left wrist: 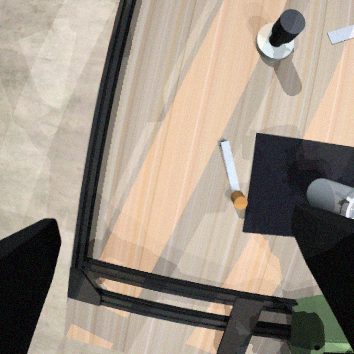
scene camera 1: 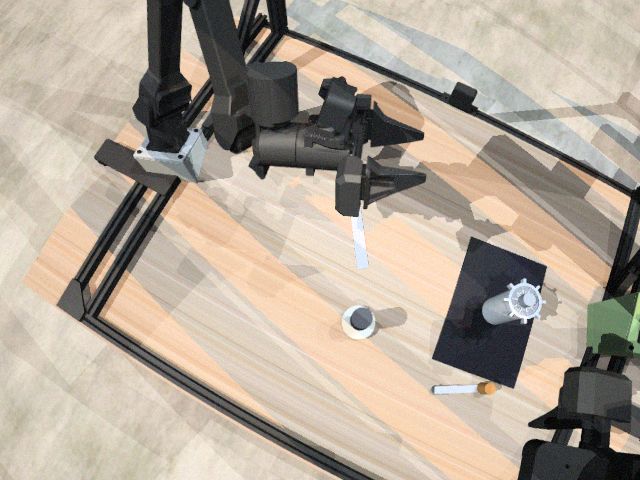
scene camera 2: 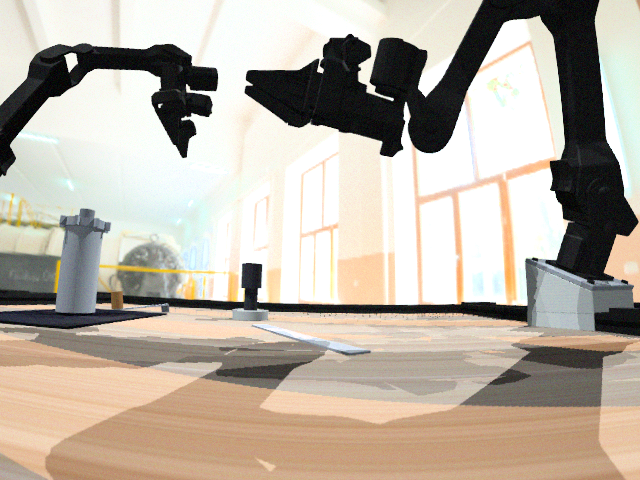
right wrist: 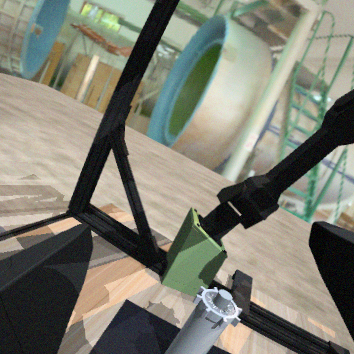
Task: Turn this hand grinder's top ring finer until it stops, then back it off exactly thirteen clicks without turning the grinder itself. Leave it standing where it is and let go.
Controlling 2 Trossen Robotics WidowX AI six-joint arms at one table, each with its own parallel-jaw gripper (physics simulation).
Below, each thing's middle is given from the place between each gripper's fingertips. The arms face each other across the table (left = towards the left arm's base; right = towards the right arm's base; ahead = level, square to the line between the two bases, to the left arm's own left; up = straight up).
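Labels:
From my left hand, the hand grinder [scene camera 2: 79, 267] is 230 mm behind, 30 mm to the left and 270 mm below. The flat strip [scene camera 2: 330, 345] is 300 mm behind my left hand, 280 mm to the right of it and 340 mm below it. I find the mat [scene camera 1: 467, 341] 220 mm behind my left hand, 20 mm to the left of it and 340 mm below it, and the dark knob on white base [scene camera 2: 251, 276] 200 mm to the right of my left hand, 110 mm behind it and 300 mm below it.
Counted from my right hand, the flat strip is 70 mm to the right and 290 mm below. The mat is 230 mm to the left of my right hand, 70 mm ahead of it and 290 mm below it; the hand grinder is 230 mm to the left of my right hand, 70 mm ahead of it and 220 mm below it. The dark knob on white base is 190 mm ahead of my right hand, 10 mm to the left of it and 250 mm below it. Going by its middle, the flat strip is nearer to my right hand than to my left hand.

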